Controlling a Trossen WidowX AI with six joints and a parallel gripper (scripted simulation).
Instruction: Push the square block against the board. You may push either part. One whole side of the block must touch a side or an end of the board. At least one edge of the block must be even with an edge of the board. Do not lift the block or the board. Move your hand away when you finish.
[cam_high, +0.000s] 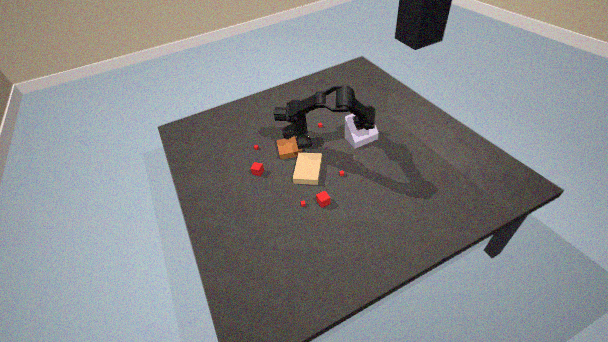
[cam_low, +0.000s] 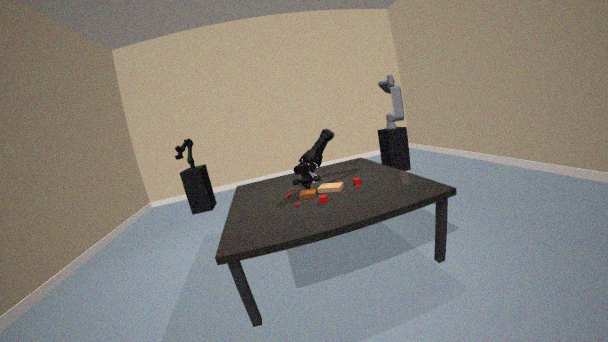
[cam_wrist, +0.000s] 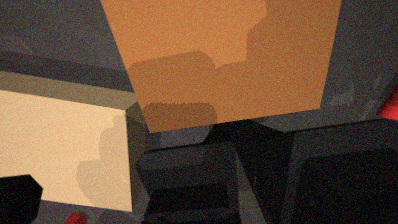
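Now: the orange square block 60 mm ahead of my gripper tip, 10 mm to the right of it and 10 mm above it. The rest, counted from my gripper tip: tan board (150 mm to the left, 40 mm ahead, 10 mm above).
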